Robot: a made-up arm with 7 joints. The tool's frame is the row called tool.
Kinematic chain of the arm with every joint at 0, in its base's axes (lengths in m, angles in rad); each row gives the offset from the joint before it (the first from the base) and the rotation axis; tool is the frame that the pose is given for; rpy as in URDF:
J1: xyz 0 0 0.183 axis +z
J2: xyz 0 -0.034 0.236 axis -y
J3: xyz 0 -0.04 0.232 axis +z
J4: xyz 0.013 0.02 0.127 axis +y
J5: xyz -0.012 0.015 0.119 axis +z
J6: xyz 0 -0.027 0.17 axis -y
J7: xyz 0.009 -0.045 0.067 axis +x
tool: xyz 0 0 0 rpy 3.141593 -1.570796 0
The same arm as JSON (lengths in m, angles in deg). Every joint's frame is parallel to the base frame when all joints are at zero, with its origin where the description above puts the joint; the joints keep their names.
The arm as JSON. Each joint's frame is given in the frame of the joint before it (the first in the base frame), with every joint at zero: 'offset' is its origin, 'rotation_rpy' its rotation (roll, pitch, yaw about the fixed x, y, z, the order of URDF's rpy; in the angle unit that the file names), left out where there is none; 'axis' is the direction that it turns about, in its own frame. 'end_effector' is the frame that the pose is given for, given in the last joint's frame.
{"length_unit": "m", "angle_unit": "deg", "chain": [{"id": "J1", "offset": [0.0, 0.0, 0.183], "axis": [0.0, 0.0, 1.0]}, {"id": "J2", "offset": [0.0, -0.034, 0.236], "axis": [0.0, -1.0, 0.0]}, {"id": "J3", "offset": [0.0, -0.04, 0.232], "axis": [0.0, 0.0, 1.0]}, {"id": "J4", "offset": [0.013, 0.02, 0.127], "axis": [0.0, 1.0, 0.0]}, {"id": "J5", "offset": [-0.012, 0.015, 0.119], "axis": [0.0, 0.0, 1.0]}, {"id": "J6", "offset": [0.0, -0.027, 0.17], "axis": [0.0, -1.0, 0.0]}, {"id": "J7", "offset": [0.009, -0.045, 0.067], "axis": [1.0, 0.0, 0.0]}], "end_effector": {"offset": [0.0, 0.0, 0.0], "rotation_rpy": [-180.0, -90.0, 0.0]}}
